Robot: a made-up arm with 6 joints. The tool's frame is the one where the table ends. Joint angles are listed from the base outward.
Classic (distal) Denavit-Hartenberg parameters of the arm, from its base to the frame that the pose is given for. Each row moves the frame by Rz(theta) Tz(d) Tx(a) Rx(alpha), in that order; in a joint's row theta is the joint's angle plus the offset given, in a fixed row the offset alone. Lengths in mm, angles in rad.
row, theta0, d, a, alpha
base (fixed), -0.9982, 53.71, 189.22, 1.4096
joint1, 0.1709, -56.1, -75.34, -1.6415
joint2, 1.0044, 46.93, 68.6, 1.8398
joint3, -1.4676, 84.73, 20, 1.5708
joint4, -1.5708, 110, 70, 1.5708
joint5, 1.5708, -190, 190, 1.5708
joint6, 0, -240, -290, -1.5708
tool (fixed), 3.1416, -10, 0, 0
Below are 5 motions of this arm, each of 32 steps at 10 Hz.
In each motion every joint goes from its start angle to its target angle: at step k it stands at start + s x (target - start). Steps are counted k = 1, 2, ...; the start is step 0. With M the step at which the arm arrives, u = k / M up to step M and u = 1 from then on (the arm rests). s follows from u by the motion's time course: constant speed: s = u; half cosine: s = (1 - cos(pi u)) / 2; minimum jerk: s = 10 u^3 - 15 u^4 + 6 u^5.
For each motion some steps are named. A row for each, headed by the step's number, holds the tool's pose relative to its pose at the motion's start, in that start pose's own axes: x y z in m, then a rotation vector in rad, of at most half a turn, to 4 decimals.
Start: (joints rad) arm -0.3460 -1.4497 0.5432 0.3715 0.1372 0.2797
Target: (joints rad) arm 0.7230 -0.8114 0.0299 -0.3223 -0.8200 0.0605
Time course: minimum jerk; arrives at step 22
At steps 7, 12, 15, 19, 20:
7: 0.0096 0.0730 -0.0321 0.2945 -0.1313 -0.0427
12: 0.0219 0.2134 -0.0549 0.8219 -0.2728 -0.0581
15: 0.0171 0.2691 -0.0549 1.0354 -0.2791 -0.0297
19: 0.0089 0.2936 -0.0560 1.1403 -0.2602 -0.0036
20: 0.0082 0.2950 -0.0563 1.1469 -0.2580 -0.0016

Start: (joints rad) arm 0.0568 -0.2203 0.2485 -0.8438 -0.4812 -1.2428
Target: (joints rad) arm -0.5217 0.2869 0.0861 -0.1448 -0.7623 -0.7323
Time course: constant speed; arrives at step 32
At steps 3, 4, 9, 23, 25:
3: 0.0112 0.0125 -0.0030 -0.0682 0.0953 0.0208
4: 0.0147 0.0163 -0.0045 -0.0900 0.1272 0.0275
9: 0.0302 0.0321 -0.0146 -0.1916 0.2868 0.0602
23: 0.0542 0.0502 -0.0569 -0.4107 0.7224 0.1475
25: 0.0553 0.0500 -0.0635 -0.4339 0.7817 0.1600

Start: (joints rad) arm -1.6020 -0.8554 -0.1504 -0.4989 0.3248 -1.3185
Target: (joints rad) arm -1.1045 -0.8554 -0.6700 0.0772 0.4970 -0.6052
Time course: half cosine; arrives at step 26
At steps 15, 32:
15: 0.0300 0.0239 -0.1391 -0.0410 0.6237 0.4022
32: 0.0025 0.0203 -0.2027 -0.1631 1.0046 0.6462

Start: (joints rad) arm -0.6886 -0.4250 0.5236 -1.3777 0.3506 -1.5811
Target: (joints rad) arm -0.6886 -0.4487 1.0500 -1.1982 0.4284 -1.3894
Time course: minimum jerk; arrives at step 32
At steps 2, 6, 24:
2: 0.0000 -0.0003 -0.0003 0.0013 0.0003 0.0005
6: 0.0009 -0.0062 -0.0074 0.0292 0.0070 0.0107
24: 0.0204 -0.0599 -0.1471 0.5086 0.1006 0.2541

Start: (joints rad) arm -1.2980 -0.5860 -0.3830 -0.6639 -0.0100 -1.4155
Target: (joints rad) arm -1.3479 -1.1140 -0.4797 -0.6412 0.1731 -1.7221
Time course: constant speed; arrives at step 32
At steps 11, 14, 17, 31, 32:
11: -0.0367 0.0142 0.0556 -0.0658 -0.2091 -0.0544
14: -0.0485 0.0196 0.0698 -0.0850 -0.2662 -0.0674
17: -0.0610 0.0257 0.0833 -0.1048 -0.3233 -0.0797
31: -0.1274 0.0624 0.1373 -0.2032 -0.5900 -0.1264
32: -0.1326 0.0656 0.1405 -0.2106 -0.6091 -0.1291

